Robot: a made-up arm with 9 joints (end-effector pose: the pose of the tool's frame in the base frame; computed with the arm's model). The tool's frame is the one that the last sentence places. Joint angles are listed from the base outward.
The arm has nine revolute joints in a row. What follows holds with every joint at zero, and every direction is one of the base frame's.
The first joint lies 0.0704 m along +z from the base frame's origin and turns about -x.
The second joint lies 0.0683 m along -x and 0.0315 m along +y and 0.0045 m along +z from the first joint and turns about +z.
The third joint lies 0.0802 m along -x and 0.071 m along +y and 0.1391 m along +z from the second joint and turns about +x.
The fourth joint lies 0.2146 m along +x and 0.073 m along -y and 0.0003 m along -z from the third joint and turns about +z.
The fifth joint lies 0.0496 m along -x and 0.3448 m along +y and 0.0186 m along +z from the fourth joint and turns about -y.
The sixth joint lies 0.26 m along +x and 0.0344 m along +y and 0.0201 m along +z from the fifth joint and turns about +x.
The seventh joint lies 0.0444 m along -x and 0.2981 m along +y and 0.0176 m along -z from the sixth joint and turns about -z.
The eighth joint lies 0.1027 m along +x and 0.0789 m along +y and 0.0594 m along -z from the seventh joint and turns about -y.
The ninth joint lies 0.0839 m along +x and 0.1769 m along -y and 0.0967 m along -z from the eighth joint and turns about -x.
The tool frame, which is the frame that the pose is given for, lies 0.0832 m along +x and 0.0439 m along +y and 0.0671 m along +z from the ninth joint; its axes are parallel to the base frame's.
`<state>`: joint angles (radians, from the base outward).
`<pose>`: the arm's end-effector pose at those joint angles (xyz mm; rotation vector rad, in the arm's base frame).
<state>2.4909 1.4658 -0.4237 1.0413 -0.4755 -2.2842 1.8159 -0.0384 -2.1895</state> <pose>-175.6 142.9 -116.2 0.8028 2.4801 0.7975</pose>
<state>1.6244 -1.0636 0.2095 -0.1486 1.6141 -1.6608 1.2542 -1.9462 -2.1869</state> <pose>201.9 224.8 285.3 1.0215 -1.6427 2.3228</pose>
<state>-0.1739 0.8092 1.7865 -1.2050 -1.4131 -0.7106 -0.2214 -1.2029 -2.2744</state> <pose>-89.5 405.3 649.8 0.7594 -2.5556 0.7321</pose>
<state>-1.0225 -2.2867 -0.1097 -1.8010 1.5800 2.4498 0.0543 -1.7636 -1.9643</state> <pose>-300.2 -599.8 -261.7 -2.0921 0.7270 2.1389</pose>
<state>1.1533 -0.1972 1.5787 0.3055 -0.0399 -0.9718 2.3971 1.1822 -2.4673</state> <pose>-208.3 598.8 44.1 0.0072 -2.0988 0.5437</pose>
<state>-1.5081 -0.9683 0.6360 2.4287 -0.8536 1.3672 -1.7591 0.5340 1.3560</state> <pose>-636.3 -224.2 513.7 1.9534 -2.1167 0.2559</pose>
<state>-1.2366 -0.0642 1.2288 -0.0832 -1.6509 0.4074 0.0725 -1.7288 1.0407</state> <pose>15.3 -517.1 755.3 -0.3562 0.4407 -2.5984</pose>
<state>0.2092 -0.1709 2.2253 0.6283 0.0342 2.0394 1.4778 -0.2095 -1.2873</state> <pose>-237.2 -115.0 445.0 -1.0568 -1.8812 -0.4411</pose>
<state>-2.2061 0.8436 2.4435 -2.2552 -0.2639 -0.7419 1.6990 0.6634 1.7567</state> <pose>-112.8 -279.9 487.2 -1.4024 -1.0125 0.9589</pose>
